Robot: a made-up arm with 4 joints. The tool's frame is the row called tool.
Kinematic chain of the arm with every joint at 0, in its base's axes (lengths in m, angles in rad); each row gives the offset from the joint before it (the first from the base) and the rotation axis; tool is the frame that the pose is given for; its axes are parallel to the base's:
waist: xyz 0 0 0.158 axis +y
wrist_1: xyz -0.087 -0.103 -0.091 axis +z
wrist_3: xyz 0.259 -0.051 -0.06 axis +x
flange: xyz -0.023 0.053 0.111 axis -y
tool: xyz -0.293 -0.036 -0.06
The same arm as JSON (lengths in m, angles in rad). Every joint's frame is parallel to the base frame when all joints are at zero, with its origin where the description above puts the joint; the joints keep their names.
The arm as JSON. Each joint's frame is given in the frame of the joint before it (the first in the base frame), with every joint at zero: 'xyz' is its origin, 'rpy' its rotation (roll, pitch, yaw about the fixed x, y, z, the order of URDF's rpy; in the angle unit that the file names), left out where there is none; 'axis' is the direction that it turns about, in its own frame. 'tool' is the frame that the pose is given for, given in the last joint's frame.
{"units": {"length": "m", "angle": "rad"}, "joints": [{"name": "waist", "type": "revolute", "origin": {"xyz": [0.0, 0.0, 0.158]}, "axis": "+y"}, {"name": "wrist_1", "type": "revolute", "origin": {"xyz": [-0.087, -0.103, -0.091]}, "axis": "+z"}, {"name": "wrist_3", "type": "revolute", "origin": {"xyz": [0.259, -0.051, -0.06]}, "axis": "+x"}, {"name": "flange", "type": "revolute", "origin": {"xyz": [-0.023, 0.053, 0.111]}, "axis": "-y"}], "tool": {"origin": {"xyz": [-0.293, -0.036, -0.06]}}}
